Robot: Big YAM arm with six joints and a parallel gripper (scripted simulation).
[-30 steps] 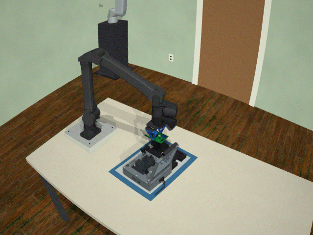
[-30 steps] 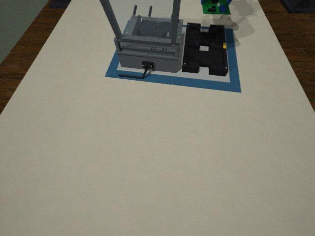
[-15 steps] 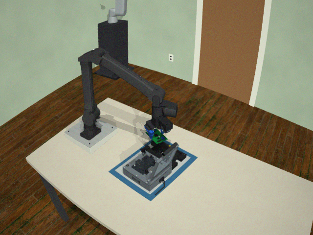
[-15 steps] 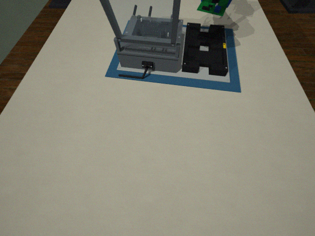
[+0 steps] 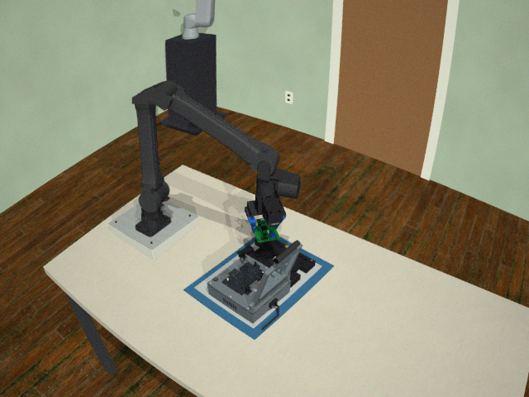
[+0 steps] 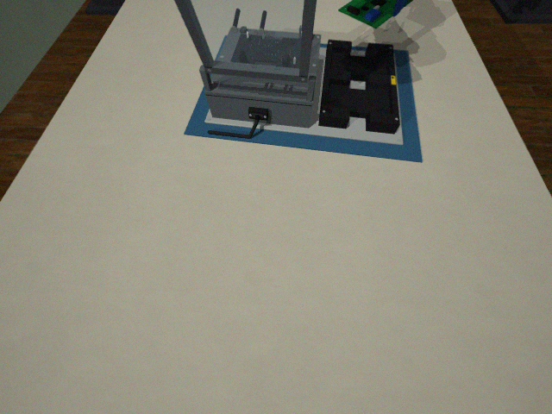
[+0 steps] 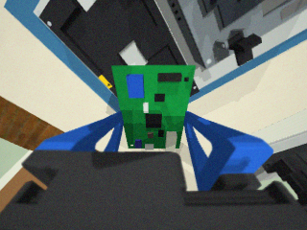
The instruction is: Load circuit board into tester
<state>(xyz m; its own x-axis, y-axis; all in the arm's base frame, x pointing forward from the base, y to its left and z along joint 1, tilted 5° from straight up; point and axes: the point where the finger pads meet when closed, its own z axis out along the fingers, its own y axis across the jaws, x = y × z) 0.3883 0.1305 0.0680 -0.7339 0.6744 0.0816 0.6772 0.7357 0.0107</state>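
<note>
Now: hand right at the green circuit board. From my hand the other things lie so: tester lid 190 mm to the right, 160 mm ahead, 60 mm above.
</note>
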